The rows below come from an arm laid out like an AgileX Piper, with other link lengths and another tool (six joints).
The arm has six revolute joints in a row. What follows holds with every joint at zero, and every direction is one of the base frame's.
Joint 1 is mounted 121.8 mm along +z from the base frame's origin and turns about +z.
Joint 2 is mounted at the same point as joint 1 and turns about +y.
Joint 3 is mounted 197.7 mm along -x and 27 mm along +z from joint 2 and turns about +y.
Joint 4 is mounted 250.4 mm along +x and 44.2 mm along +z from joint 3 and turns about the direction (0.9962, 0, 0.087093).
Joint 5 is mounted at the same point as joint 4 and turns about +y.
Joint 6 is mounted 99.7 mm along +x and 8.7 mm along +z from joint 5 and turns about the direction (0.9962, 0, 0.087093).
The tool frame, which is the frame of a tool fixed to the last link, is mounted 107.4 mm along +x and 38 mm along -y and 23.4 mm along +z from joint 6; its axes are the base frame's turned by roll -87.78, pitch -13.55 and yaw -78.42 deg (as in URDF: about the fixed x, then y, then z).
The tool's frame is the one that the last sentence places.
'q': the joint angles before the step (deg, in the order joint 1, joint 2, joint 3, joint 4, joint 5, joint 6). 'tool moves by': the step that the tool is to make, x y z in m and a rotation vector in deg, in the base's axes. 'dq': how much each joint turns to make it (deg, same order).
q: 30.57, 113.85, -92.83, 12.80, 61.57, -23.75
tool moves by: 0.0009, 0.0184, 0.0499, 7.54, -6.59, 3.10
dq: 0.01, -7.87, 2.92, 5.12, -3.41, -5.56
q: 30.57, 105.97, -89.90, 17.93, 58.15, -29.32
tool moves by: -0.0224, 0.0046, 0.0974, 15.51, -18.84, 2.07
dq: 0.01, -24.59, 19.95, 12.27, -16.81, -13.49
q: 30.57, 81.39, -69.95, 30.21, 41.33, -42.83
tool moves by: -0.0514, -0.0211, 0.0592, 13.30, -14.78, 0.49
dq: 0.01, -25.66, 22.50, 19.81, -12.11, -19.32
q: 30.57, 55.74, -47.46, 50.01, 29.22, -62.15
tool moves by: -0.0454, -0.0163, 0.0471, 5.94, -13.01, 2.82
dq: -0.02, -17.70, 10.09, 11.59, -1.38, -14.85
